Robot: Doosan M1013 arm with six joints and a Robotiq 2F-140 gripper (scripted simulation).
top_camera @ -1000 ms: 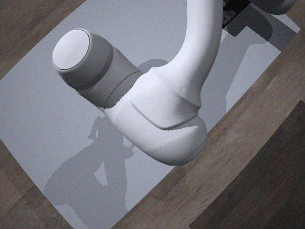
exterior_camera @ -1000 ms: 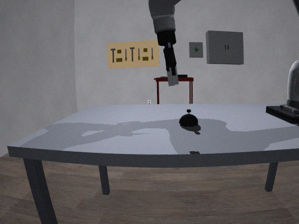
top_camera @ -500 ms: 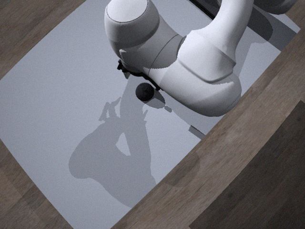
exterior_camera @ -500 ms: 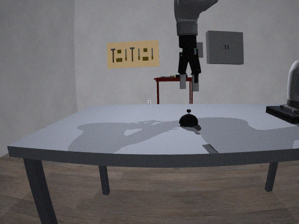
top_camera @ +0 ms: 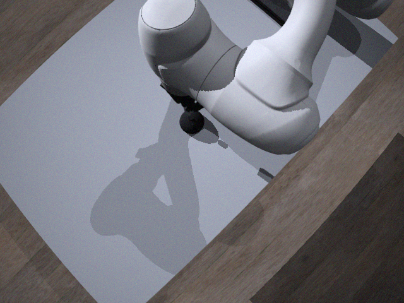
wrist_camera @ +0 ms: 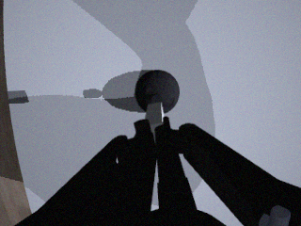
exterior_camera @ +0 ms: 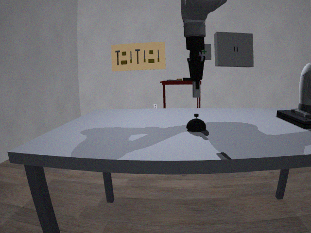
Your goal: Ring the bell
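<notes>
Now: hand 11 cm above the bell button. Round my hand: black dome bell 13 cm below.
</notes>
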